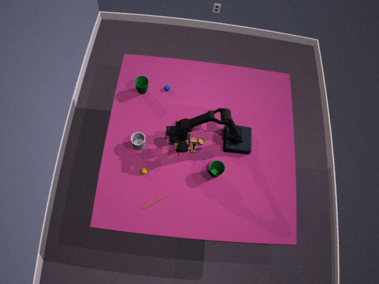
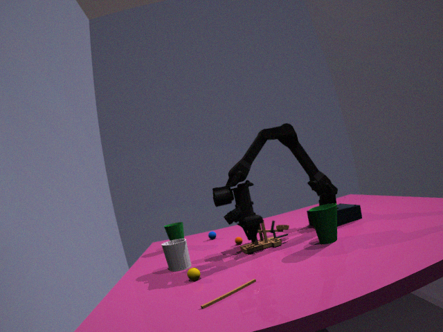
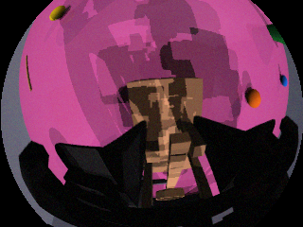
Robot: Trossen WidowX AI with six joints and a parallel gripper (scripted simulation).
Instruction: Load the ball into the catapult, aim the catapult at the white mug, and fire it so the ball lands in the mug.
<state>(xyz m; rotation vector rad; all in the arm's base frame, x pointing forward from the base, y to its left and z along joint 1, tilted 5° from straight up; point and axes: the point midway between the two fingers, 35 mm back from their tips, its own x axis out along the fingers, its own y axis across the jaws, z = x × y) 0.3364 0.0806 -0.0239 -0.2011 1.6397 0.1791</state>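
The orange ball is 140 mm to the right of my gripper tip, 50 mm ahead of it and 20 mm below it. Also, from my gripper tip: yellow ball 240 mm to the left, 190 mm ahead, 10 mm below; white mug 270 mm ahead, 60 mm to the left; wooden catapult 70 mm behind, 20 mm above.
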